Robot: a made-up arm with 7 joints.
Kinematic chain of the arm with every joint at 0, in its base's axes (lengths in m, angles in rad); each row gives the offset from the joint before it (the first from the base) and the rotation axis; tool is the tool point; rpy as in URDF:
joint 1: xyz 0 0 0.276 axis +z
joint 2: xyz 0 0 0 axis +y
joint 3: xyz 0 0 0.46 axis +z
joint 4: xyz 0.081 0 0 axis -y
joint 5: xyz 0.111 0 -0.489 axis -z
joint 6: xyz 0 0 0 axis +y
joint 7: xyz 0.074 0 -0.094 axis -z
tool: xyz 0 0 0 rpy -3.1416 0 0
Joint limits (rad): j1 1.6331..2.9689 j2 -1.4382..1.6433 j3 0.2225..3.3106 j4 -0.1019..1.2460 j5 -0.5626..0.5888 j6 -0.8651..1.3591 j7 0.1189..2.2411
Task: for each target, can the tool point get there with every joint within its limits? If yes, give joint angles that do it. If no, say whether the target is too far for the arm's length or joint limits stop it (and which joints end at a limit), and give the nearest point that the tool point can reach.
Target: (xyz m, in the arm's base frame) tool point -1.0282 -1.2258 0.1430
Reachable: no: too far | nearest point -0.5311 -0.6332 0.2073 | short by 0.776 m
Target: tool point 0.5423 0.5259 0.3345
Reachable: no: joint limits stop it (at a limit: joint 1, joint 3, joint 5) | nearest point 0.5222 0.0596 0.3425 | short by 0.467 m
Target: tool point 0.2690 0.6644 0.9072
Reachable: no: joint limits stop it (at a limit: joint 1, joint 2, joint 3, joint 4, joint 5) | nearest point 0.1347 0.5462 0.8572 | short by 0.186 m
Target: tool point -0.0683 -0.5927 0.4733
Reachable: yes | joints 2.7369 0.0560 1.8794 0.7076 0.0082 -0.4231 1.7338
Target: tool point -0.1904 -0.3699 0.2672
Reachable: yes | joints 2.4333 0.4645 1.7873 0.4460 -0.2162 0.9435 1.5889
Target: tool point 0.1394 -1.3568 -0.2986
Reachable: no: too far | nearest point 0.0781 -0.7603 -0.0460 | short by 0.651 m
